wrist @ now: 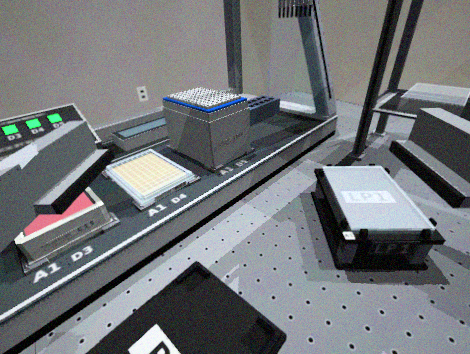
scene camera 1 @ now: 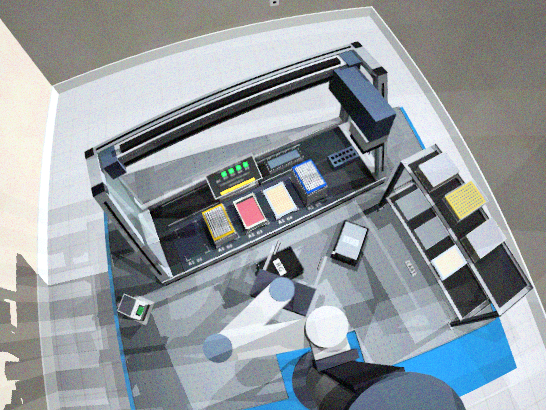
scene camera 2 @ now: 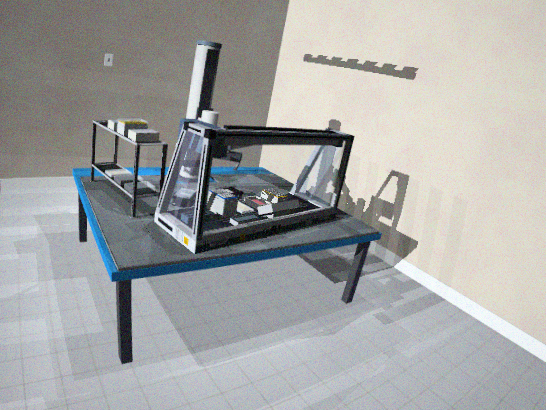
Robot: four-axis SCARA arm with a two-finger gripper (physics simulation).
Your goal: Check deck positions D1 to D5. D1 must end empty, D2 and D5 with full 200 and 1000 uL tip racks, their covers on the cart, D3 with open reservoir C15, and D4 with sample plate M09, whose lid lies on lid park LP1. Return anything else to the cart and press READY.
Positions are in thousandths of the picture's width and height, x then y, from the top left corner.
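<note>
My gripper (scene camera 1: 552, 606) carries nothing, and you'd find it in the wrist view (wrist: 527, 377) as well. There's a red-filled plate (scene camera 1: 453, 506), which the wrist view (wrist: 101, 668) shows too, and I can also see a gantry beam (scene camera 1: 327, 313).
</note>
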